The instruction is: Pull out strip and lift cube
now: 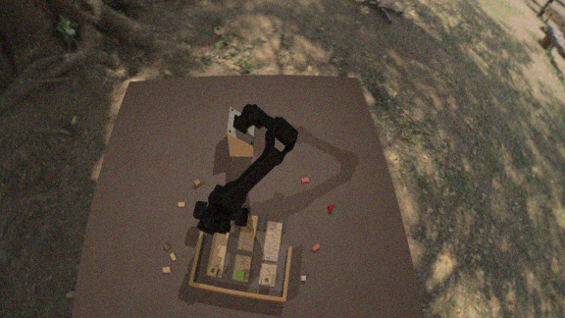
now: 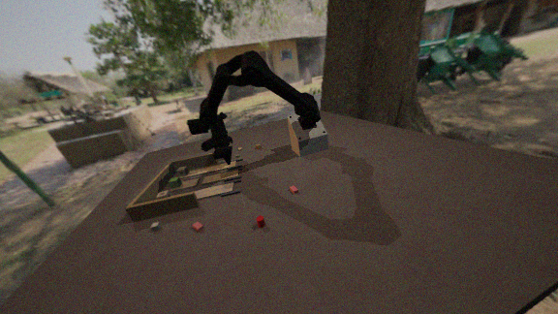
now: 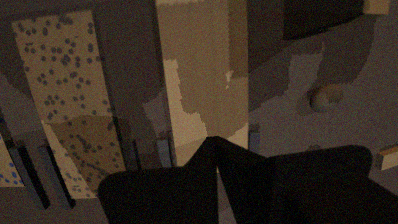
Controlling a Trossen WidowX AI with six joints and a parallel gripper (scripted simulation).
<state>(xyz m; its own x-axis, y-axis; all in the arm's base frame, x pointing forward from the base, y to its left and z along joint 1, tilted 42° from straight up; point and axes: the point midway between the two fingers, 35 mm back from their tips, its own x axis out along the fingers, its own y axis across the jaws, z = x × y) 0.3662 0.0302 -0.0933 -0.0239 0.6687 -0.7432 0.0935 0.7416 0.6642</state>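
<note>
My gripper tip is now 9 cm short of the strip and 1 cm to the left of it. Round my gripper tip: grey peg 8 cm to the right, 4 cm behind.
</note>
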